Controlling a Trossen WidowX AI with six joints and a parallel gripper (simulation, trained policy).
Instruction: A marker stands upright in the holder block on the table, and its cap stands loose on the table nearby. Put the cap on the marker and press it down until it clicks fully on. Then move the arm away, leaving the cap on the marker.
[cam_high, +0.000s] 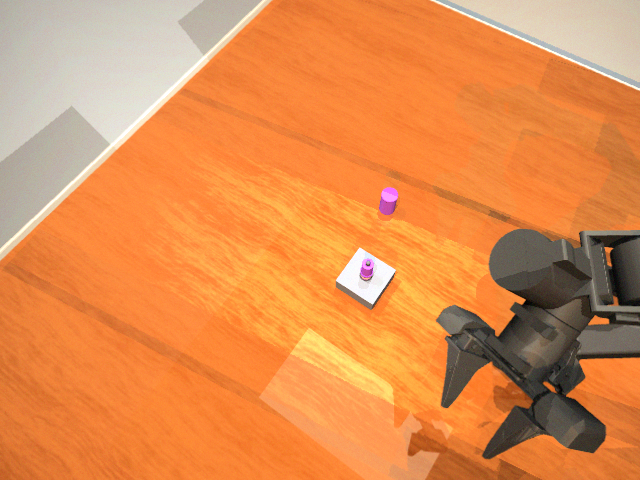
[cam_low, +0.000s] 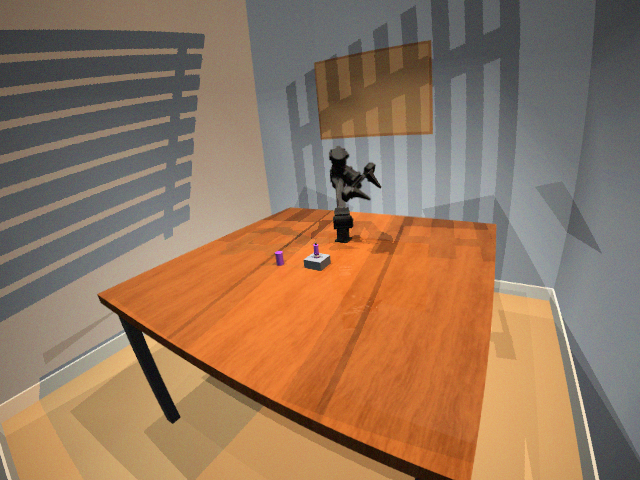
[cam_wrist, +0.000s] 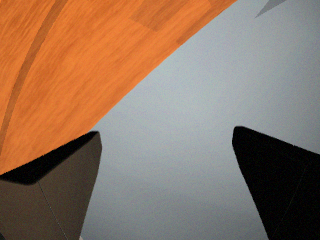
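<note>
Now: the purple cap 310 mm to the right of my gripper tip, 260 mm ahead of it and 210 mm below it. Also, from my gripper tip: grey holder block: 220 mm below, 210 mm ahead, 160 mm to the right; then purple marker: 210 mm ahead, 170 mm below, 160 mm to the right.
</note>
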